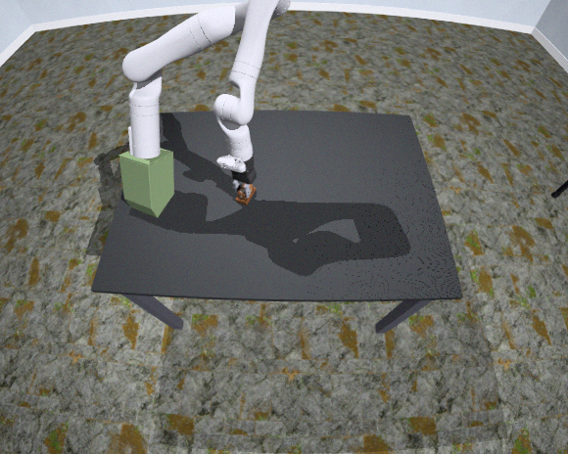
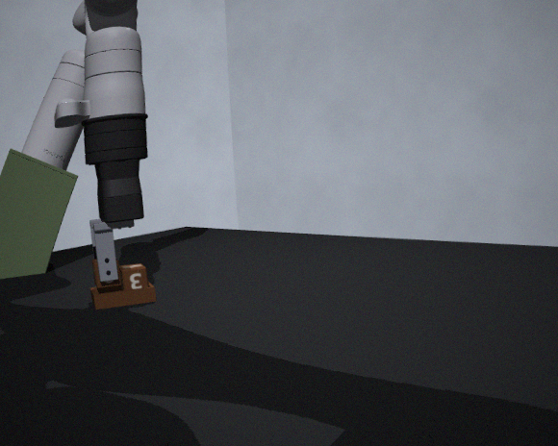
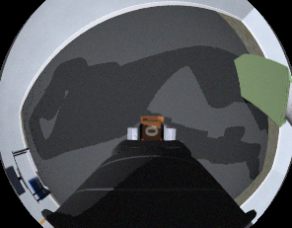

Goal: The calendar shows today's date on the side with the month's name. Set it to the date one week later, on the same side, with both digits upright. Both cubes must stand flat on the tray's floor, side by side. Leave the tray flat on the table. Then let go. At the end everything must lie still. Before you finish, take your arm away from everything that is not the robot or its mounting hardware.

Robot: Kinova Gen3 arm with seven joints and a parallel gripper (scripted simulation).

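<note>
The brown calendar tray lies 4 cm below my hand and 2 cm to the left of it. From my hand the other things lie so: cube: 3 cm to the left, 2 cm below, 1 cm ahead.
</note>
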